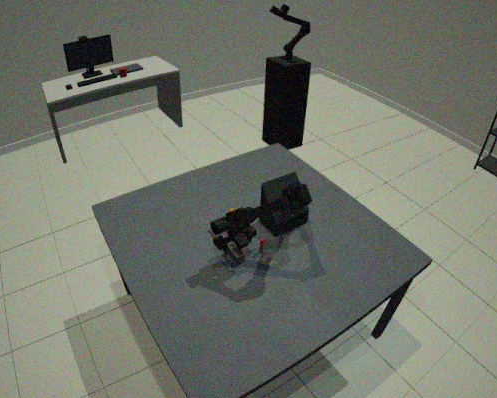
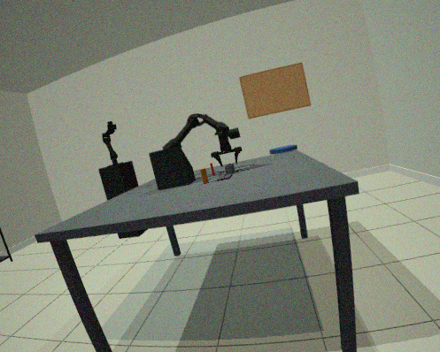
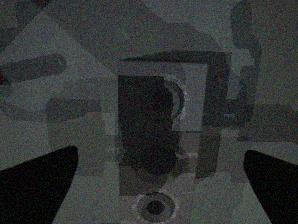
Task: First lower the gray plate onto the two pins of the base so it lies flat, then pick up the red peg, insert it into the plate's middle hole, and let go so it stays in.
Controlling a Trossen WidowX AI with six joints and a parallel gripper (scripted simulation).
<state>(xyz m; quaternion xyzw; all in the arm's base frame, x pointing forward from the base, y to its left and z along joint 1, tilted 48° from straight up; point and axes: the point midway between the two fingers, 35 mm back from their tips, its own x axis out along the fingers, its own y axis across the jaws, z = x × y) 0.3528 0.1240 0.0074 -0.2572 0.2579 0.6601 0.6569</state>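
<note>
My gripper tip is now 1 cm above the gray plate. The rest, counted from my gripper tip: red peg 12 cm behind, 3 cm to the left, 1 cm below; orange cylinder 21 cm to the right, 11 cm behind, 1 cm below.
</note>
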